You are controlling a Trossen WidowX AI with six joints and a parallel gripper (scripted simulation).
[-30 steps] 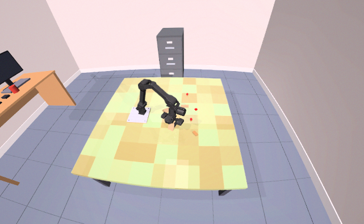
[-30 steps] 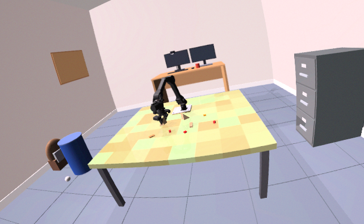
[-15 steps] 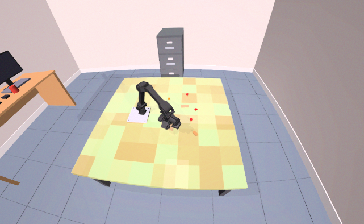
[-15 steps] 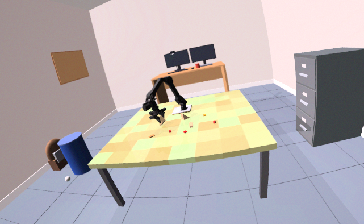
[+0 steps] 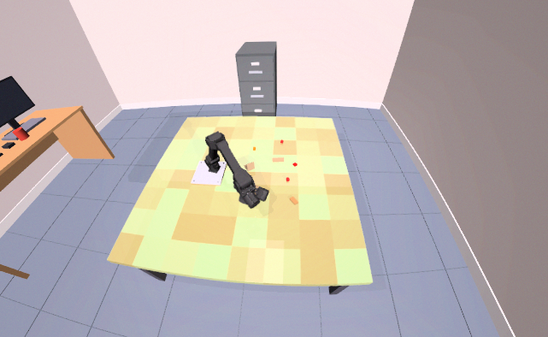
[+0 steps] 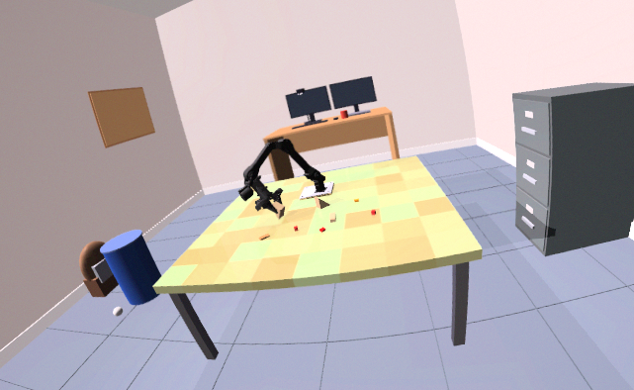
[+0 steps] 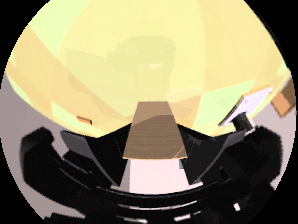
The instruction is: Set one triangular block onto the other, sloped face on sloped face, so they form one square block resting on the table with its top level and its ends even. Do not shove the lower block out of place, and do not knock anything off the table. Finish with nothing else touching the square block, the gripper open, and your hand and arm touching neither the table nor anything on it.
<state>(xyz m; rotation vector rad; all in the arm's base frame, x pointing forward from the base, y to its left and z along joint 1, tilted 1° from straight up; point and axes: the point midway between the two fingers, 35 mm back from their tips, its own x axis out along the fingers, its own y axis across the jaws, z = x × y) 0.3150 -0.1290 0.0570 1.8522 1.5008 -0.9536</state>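
The triangular block lies 10 mm above my gripper tip. From my gripper tip the other things lie so: small tan block 50 mm ahead, 300 mm to the left, 30 mm below.
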